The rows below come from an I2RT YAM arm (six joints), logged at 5 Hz.
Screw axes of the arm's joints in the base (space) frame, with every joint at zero. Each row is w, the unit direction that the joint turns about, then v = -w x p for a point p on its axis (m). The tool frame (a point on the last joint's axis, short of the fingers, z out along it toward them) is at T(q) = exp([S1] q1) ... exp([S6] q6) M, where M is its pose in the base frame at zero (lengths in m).
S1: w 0 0 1 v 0 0 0
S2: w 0 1 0 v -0.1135 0 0.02
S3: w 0 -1 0 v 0.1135 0 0.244
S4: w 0 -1 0 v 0.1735 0 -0.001
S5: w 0 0 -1 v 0 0.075 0
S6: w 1 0 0 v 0 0.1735 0
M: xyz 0.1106 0 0.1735 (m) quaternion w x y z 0.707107 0 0.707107 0
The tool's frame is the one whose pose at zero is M.
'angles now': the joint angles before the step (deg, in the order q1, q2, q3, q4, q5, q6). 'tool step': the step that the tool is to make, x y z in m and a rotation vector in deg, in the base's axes. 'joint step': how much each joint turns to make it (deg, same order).
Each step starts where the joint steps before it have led.
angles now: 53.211, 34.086, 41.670, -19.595, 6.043, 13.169
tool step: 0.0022, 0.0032, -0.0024, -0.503, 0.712, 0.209
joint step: -0.004, 0.963, -0.121, 0.233, -0.266, 0.218
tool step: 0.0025, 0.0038, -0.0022, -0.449, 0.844, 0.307
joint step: 0.015, 1.174, -0.014, 0.291, -0.378, 0.331
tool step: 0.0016, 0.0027, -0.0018, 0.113, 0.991, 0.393
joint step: -0.014, 0.777, -0.089, 0.297, -0.604, 0.740
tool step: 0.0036, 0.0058, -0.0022, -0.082, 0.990, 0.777
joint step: 0.004, 1.719, 0.017, 1.004, -0.936, 0.525
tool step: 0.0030, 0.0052, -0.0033, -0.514, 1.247, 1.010
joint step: -0.003, 1.581, -0.008, 0.408, -1.162, 0.393
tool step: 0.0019, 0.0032, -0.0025, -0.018, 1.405, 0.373
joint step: -0.011, 1.012, -0.016, 0.133, -0.687, 0.958
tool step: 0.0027, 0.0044, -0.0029, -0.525, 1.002, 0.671
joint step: -0.006, 1.410, 0.045, 0.337, -0.793, 0.260
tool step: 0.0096, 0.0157, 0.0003, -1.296, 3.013, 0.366
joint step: 0.413, 5.419, 2.628, -0.073, -0.507, 1.567
